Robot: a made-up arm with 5 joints.
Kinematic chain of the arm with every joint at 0, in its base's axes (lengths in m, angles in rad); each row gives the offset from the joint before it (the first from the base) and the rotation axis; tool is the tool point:
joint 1: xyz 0 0 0.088 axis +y
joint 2: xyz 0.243 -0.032 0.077 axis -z
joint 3: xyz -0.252 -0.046 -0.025 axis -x
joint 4: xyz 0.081 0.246 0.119 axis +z
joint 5: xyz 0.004 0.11 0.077 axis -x
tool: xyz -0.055 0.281 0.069
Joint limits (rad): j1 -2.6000..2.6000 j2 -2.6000..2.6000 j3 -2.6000..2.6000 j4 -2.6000..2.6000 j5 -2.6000..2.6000
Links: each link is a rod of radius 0.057 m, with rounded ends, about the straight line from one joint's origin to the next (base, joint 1, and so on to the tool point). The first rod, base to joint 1, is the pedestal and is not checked.
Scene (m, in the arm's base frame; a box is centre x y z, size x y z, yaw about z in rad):
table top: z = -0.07
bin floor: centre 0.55 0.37 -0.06 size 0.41 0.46 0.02 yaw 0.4
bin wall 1: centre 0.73 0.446 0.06 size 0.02 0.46 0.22 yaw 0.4
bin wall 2: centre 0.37 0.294 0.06 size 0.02 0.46 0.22 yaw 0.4
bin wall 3: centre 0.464 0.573 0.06 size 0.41 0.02 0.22 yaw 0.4
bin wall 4: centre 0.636 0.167 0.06 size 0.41 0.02 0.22 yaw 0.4
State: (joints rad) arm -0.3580 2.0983 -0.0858 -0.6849 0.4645
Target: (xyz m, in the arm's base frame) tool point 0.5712 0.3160 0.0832
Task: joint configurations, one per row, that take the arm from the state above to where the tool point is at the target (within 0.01 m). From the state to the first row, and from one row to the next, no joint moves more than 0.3 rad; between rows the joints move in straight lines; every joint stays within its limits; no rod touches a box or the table.
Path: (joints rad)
1: -0.3579 1.8385 -0.0585 -0.5981 0.6281
2: -0.3577 1.5786 -0.0311 -0.5112 0.7917
3: -0.3576 1.3188 -0.0038 -0.4244 0.9552
4: -0.3574 1.0590 0.0236 -0.3375 1.1188
5: -0.1607 1.0214 0.2047 -0.3345 1.2143

